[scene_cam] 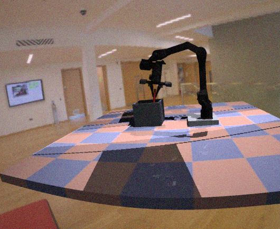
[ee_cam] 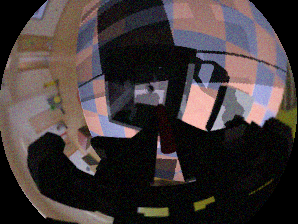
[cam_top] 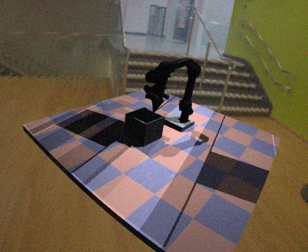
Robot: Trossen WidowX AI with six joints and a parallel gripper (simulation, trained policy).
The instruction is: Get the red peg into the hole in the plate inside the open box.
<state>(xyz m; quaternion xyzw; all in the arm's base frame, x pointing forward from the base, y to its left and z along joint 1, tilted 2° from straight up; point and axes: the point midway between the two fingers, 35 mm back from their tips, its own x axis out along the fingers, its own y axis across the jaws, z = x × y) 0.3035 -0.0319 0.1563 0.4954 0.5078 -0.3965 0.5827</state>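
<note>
The grey plate lies 120 mm below my gripper tip, 50 mm ahead of it and 20 mm to the right of it. Round my gripper tip: red peg: 10 mm above.
</note>
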